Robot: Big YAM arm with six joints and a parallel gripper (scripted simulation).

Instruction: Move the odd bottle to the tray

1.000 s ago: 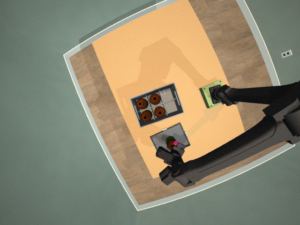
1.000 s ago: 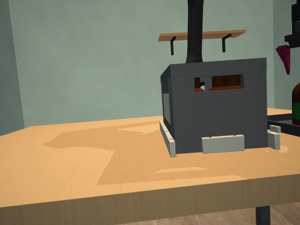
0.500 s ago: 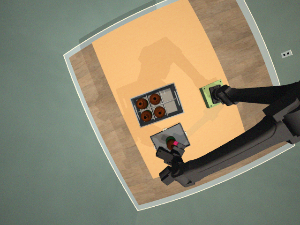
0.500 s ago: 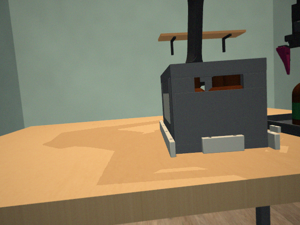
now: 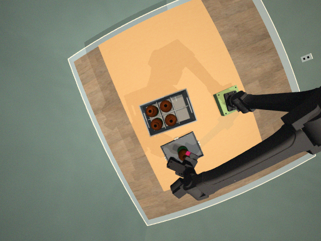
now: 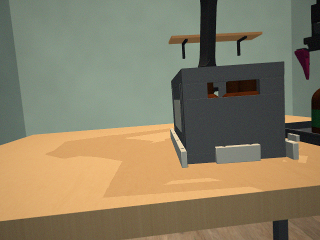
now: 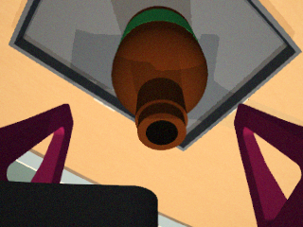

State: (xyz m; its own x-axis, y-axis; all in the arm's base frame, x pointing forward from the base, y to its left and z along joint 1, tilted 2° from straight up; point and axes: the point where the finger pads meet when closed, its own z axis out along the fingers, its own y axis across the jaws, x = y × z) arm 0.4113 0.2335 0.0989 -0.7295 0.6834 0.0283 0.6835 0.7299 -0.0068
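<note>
The grey tray is 140 mm below my hand. Also, from my hand: dark grey crate 290 mm to the right, 70 mm below, 10 mm ahead.
</note>
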